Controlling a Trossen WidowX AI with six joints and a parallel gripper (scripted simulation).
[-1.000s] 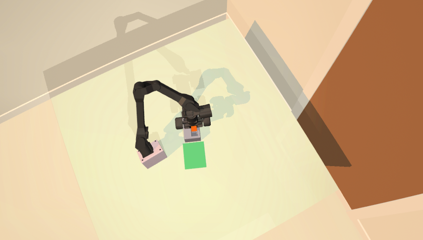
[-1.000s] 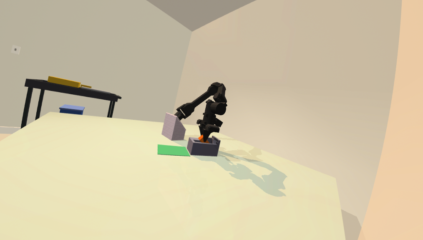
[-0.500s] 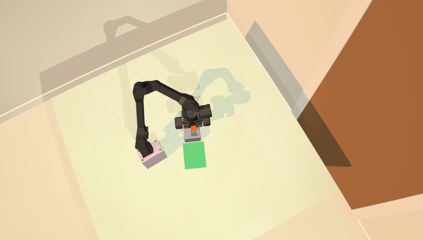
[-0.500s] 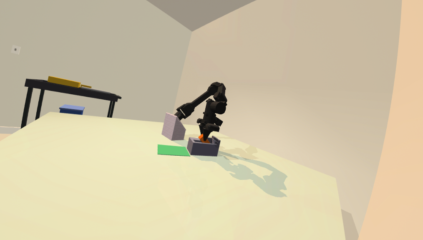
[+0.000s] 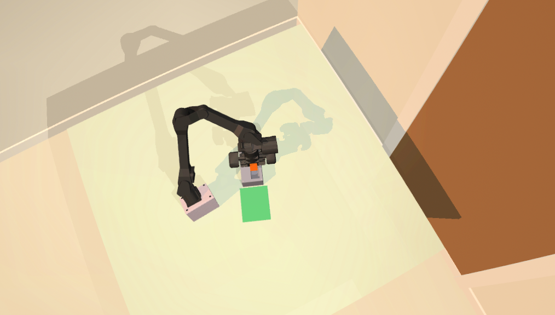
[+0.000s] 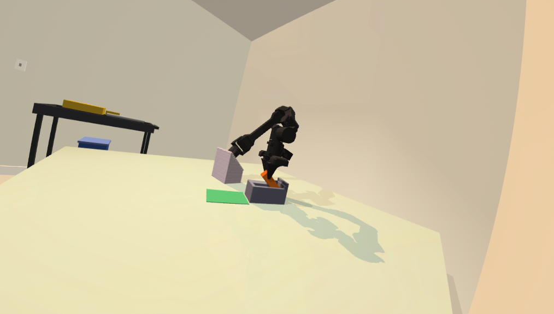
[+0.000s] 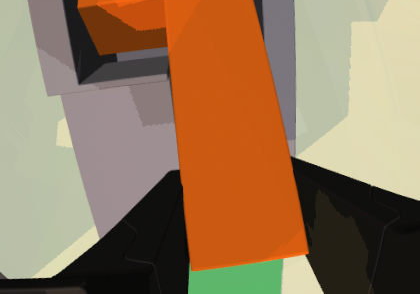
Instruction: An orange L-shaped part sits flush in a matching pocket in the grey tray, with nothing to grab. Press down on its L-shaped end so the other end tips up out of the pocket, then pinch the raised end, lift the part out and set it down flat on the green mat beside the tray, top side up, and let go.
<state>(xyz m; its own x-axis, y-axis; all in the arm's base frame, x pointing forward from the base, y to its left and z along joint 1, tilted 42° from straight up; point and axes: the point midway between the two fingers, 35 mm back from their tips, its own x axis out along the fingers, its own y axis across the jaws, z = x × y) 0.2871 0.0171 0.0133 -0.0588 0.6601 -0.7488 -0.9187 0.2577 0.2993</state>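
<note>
My gripper tip is 7 cm past the green mat, 13 cm to the left of it and 11 cm above it. Also, from my gripper tip: orange L-shaped part: 4 cm to the left, 3 cm below.
</note>
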